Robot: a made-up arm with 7 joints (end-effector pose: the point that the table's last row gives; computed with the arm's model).
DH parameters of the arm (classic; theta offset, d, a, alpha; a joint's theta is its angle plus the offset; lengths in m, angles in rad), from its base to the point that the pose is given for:
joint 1: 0 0.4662 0 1.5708
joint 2: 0 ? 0 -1.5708
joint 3: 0 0.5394 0.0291 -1.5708
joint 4: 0 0.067 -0.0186 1.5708
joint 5: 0 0.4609 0 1.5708
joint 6: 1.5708 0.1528 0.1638 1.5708
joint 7: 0 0.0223 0 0
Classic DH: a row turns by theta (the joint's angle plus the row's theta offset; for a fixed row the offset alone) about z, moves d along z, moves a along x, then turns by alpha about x.
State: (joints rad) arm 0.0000 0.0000 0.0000 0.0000 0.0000 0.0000 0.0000
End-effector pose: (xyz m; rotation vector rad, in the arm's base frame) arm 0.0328 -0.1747 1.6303 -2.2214 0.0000 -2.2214
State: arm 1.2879 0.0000 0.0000 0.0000 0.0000 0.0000 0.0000
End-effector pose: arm 0.1769 -0.0173 1.6303 -1.4145 -1.0618 -1.4145
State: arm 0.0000 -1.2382 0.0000 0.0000 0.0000 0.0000 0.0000
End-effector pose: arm 1.1110 -0.1747 0.8153 -3.0982 0.0000 -0.5200
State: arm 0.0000 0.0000 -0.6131 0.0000 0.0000 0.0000 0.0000
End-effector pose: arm -0.0225 -0.1779 1.6303 1.8710 -0.5922 1.8710
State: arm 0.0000 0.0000 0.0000 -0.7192 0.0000 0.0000 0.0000
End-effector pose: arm -0.3797 -0.1747 1.4780 -1.2976 0.0000 -2.8611
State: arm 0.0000 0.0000 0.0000 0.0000 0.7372 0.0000 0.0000
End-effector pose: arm 0.1297 -0.1200 1.6303 -1.7915 -0.6920 -1.7915
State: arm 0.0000 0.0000 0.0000 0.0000 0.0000 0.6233 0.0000
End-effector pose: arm -0.0670 -0.1747 1.6125 -1.4333 0.0000 -2.7956
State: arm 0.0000 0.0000 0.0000 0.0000 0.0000 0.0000 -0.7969
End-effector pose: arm 0.0328 -0.1747 1.6303 1.7524 0.7377 1.7524
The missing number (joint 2, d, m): 0.0889
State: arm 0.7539 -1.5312 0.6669 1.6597 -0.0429 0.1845 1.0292
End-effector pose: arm 0.2221 0.5509 -0.0808 1.9336 0.3654 -1.4645
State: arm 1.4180 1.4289 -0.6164 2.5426 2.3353 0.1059 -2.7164
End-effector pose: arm 0.1341 0.0576 0.8129 0.3089 -0.0748 -1.6742
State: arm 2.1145 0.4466 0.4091 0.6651 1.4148 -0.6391 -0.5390
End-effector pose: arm -0.2046 -0.1570 1.4529 1.3425 -2.0212 0.3428
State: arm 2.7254 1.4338 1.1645 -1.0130 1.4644 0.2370 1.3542
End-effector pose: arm 1.1059 0.0274 0.4002 2.6452 -0.9937 0.4804
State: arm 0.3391 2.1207 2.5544 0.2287 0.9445 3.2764 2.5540
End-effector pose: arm -0.5840 -0.1636 -0.0839 -0.8571 -0.0027 2.4948
